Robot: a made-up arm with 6 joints.
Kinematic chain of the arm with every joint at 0, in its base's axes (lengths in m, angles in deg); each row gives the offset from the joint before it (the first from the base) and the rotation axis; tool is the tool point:
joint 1: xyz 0 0 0.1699 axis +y
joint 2: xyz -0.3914 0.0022 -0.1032 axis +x
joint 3: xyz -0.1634 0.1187 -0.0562 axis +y
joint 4: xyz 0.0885 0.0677 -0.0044 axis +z
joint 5: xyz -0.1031 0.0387 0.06 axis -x
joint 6: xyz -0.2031 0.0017 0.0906 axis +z
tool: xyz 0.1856 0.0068 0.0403
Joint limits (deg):
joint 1: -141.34..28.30
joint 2: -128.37..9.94
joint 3: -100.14..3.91
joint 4: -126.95..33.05
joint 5: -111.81..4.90
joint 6: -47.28..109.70
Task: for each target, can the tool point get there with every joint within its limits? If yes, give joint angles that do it. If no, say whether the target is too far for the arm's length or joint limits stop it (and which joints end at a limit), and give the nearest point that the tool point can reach.
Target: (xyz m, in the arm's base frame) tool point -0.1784 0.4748 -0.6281
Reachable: yes | joints -55.98 -30.51 -76.11 -107.16 -94.91 86.49
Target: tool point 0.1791 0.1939 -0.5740
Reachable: yes | joints -88.34 -76.07 -13.26 3.78 -71.09 60.11
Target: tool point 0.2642 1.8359 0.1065
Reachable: no: too far | nearest point 0.3998 0.6351 -0.0123 | short by 1.214 m
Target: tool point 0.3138 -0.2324 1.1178
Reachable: no: joint limits stop it (at a limit: joint 1, joint 3, joint 5, joint 6) | nearest point 0.4434 -0.1263 0.5315 | short by 0.610 m
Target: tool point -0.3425 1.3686 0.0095
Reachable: no: too far | nearest point -0.4213 0.6391 -0.0274 | short by 0.735 m
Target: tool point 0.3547 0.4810 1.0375
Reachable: no: joint limits stop it (at a limit: joint 1, joint 3, joint 5, joint 6) | nearest point 0.4521 0.2629 0.4953 | short by 0.592 m
